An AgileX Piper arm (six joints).
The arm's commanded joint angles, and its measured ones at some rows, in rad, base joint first. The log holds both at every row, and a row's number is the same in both.
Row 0, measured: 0.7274 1.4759 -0.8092 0.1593 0.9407 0.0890
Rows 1 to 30, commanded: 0.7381 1.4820 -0.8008 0.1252 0.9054 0.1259; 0.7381 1.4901 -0.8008 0.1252 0.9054 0.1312; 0.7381 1.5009 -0.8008 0.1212 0.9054 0.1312; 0.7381 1.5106 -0.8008 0.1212 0.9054 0.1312; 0.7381 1.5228 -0.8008 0.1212 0.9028 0.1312; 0.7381 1.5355 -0.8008 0.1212 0.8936 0.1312; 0.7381 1.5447 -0.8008 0.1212 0.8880 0.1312; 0.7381 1.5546 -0.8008 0.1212 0.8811 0.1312; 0.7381 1.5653 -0.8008 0.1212 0.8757 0.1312; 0.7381 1.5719 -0.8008 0.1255 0.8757 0.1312; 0.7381 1.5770 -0.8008 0.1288 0.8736 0.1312; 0.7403 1.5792 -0.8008 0.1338 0.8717 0.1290; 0.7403 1.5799 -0.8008 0.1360 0.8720 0.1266; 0.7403 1.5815 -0.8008 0.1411 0.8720 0.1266; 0.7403 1.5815 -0.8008 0.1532 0.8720 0.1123; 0.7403 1.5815 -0.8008 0.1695 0.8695 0.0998; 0.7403 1.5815 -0.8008 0.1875 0.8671 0.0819; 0.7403 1.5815 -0.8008 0.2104 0.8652 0.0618; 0.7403 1.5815 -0.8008 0.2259 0.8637 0.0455; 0.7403 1.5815 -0.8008 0.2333 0.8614 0.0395; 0.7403 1.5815 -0.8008 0.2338 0.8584 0.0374; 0.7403 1.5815 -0.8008 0.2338 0.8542 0.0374; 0.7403 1.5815 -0.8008 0.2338 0.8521 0.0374; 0.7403 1.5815 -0.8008 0.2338 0.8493 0.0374; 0.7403 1.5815 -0.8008 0.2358 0.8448 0.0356; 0.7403 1.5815 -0.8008 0.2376 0.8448 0.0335; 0.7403 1.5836 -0.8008 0.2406 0.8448 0.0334; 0.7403 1.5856 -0.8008 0.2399 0.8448 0.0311; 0.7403 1.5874 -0.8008 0.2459 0.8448 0.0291; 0.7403 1.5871 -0.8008 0.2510 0.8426 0.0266
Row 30, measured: 0.7393 1.5827 -0.8029 0.2338 0.8558 0.0452
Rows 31 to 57, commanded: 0.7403 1.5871 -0.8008 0.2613 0.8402 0.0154; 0.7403 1.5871 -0.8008 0.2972 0.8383 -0.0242; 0.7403 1.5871 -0.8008 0.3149 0.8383 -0.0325; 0.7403 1.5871 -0.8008 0.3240 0.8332 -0.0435; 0.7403 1.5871 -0.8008 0.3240 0.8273 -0.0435; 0.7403 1.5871 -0.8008 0.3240 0.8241 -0.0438; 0.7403 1.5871 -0.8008 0.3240 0.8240 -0.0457; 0.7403 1.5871 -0.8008 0.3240 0.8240 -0.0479; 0.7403 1.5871 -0.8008 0.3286 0.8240 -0.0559; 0.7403 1.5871 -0.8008 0.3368 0.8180 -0.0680; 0.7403 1.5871 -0.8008 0.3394 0.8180 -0.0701; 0.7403 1.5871 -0.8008 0.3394 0.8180 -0.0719; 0.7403 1.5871 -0.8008 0.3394 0.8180 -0.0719; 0.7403 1.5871 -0.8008 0.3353 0.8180 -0.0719; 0.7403 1.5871 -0.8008 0.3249 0.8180 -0.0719; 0.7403 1.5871 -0.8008 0.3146 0.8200 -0.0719; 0.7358 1.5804 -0.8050 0.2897 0.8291 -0.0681; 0.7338 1.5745 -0.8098 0.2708 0.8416 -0.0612; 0.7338 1.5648 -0.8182 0.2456 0.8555 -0.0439; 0.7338 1.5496 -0.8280 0.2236 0.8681 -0.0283; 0.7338 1.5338 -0.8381 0.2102 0.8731 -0.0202; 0.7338 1.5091 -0.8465 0.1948 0.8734 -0.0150; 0.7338 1.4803 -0.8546 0.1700 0.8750 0.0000; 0.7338 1.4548 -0.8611 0.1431 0.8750 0.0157; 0.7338 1.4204 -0.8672 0.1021 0.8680 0.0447; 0.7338 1.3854 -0.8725 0.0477 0.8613 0.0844; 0.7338 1.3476 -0.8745 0.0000 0.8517 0.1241
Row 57, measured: 0.7409 1.4609 -0.8551 0.1512 0.8634 0.0120
